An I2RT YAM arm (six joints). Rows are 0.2 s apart.
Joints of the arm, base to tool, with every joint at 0 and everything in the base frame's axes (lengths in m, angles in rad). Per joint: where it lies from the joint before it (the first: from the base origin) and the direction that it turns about. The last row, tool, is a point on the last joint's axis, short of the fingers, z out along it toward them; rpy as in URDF.
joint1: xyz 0 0 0.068 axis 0 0 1
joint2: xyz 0.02 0.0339 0.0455 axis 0 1 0
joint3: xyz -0.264 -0.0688 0 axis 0 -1 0
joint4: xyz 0.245 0.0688 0.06 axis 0 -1 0
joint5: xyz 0.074 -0.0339 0.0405 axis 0 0 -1
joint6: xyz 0.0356 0 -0.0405 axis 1 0 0
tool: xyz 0 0 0 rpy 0 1.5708 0
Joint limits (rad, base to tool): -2.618..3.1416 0..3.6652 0..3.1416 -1.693..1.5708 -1.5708..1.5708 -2.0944..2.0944
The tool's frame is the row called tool.
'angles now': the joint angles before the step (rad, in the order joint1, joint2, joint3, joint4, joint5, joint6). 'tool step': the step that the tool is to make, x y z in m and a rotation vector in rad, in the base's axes. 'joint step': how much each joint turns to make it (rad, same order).
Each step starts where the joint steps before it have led.
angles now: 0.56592, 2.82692, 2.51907, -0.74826, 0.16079, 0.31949
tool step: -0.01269, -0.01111, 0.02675, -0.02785, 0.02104, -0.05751
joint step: -0.00228, -0.12780, -0.13851, -0.02974, 0.03701, 0.04349
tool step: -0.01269, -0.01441, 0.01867, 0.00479, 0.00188, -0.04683
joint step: -0.00917, -0.12932, -0.17280, 0.03701, 0.01259, 0.03662
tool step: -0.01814, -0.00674, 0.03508, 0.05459, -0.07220, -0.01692
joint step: 0.00764, -0.16517, -0.18119, 0.10070, 0.00496, 0.02594
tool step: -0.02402, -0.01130, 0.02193, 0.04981, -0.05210, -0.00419
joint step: 0.00610, -0.15985, -0.20373, 0.11102, -0.00611, 0.01678
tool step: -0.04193, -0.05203, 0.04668, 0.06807, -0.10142, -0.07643
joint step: -0.04807, -0.31431, -0.32304, 0.12508, 0.01335, 0.02632
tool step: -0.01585, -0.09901, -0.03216, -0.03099, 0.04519, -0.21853
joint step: -0.20563, -0.14878, -0.31130, 0.10797, 0.01602, 0.00342
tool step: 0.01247, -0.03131, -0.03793, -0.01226, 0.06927, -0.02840
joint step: -0.09154, 0.08505, -0.03665, 0.06181, -0.04349, -0.04729
